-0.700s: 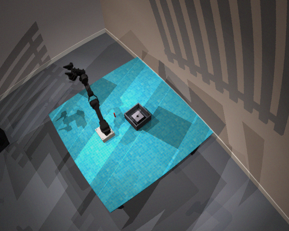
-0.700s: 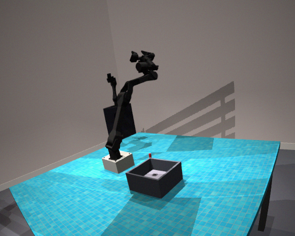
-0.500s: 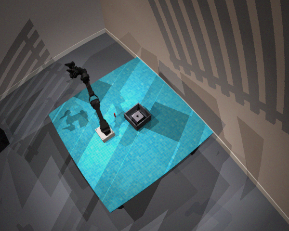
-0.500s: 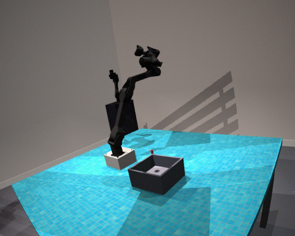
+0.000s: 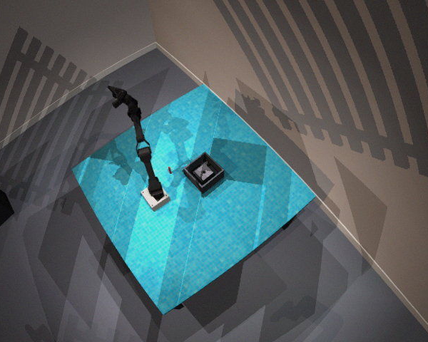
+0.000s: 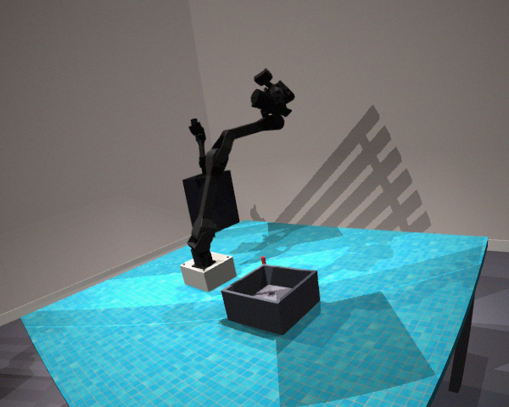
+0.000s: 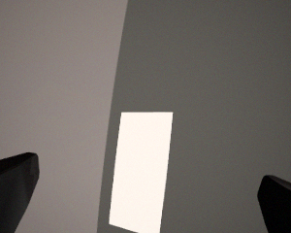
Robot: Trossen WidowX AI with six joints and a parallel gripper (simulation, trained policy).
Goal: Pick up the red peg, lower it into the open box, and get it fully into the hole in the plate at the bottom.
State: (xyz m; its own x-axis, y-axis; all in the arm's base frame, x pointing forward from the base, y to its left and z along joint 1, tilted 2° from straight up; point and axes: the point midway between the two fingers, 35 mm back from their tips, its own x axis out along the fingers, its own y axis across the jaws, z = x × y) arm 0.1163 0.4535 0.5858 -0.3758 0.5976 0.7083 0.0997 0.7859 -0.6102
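The red peg lies 660 mm below my gripper tip, 350 mm to the right of it and 70 mm ahead of it. Round my gripper tip: dark box: 680 mm below, 530 mm to the right, 220 mm ahead; then grey plate: 660 mm below, 530 mm to the right, 220 mm ahead.
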